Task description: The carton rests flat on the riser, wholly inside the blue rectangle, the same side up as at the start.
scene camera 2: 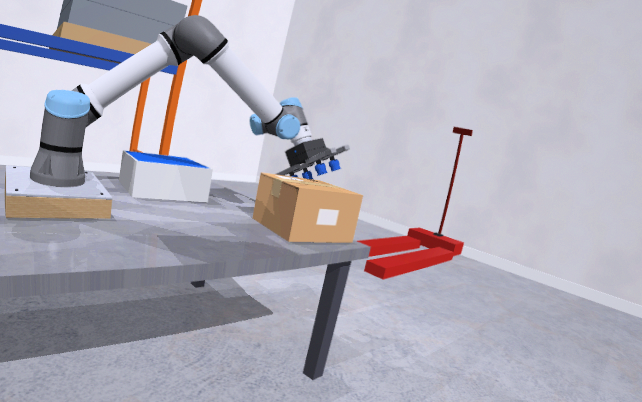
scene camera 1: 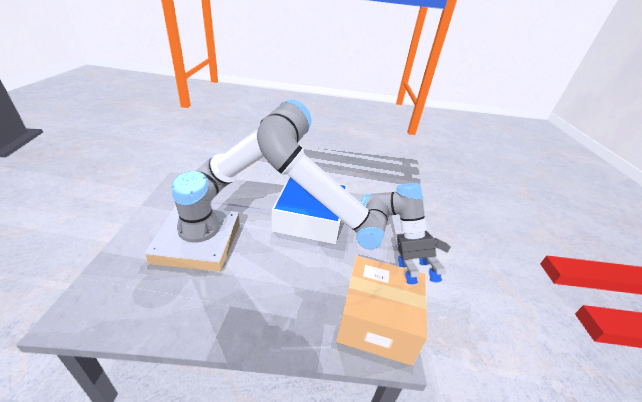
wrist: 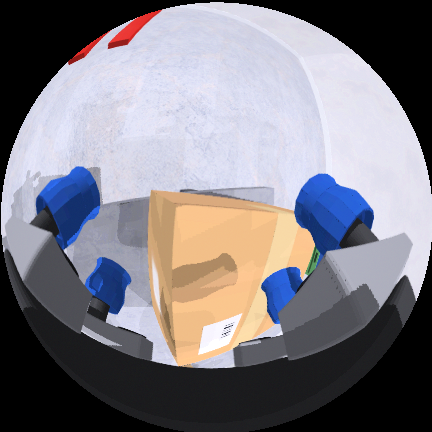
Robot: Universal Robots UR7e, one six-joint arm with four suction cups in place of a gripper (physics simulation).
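Note:
The brown carton (scene camera 1: pixel 382 312) (scene camera 2: pixel 327 200) (wrist: pixel 220 235) rests on the grey table (scene camera 1: pixel 125 310) (scene camera 2: pixel 150 265) near its right front corner, taped, labelled top up. My gripper (scene camera 1: pixel 420 269) (scene camera 2: pixel 314 171) (wrist: pixel 200 250), four blue suction cups with suction off, is tilted at the carton's rear right top edge. Its lower cups are close to the top in scene camera 2; whether they touch cannot be told. The gripper holds nothing. The white riser (scene camera 1: pixel 305 225) (scene camera 2: pixel 172 181) stands farther back on the table, with the blue rectangle (scene camera 1: pixel 300 200) (scene camera 2: pixel 170 159) on top, partly hidden by the arm in scene camera 1.
The arm's base plate (scene camera 1: pixel 167 247) (scene camera 2: pixel 57 207) is left of the riser. Red forks (scene camera 1: pixel 600 275) (scene camera 2: pixel 415 264) (wrist: pixel 131 32) lie low beyond the table's right side. An orange rack post (scene camera 1: pixel 432 70) (scene camera 2: pixel 175 105) rises behind the table.

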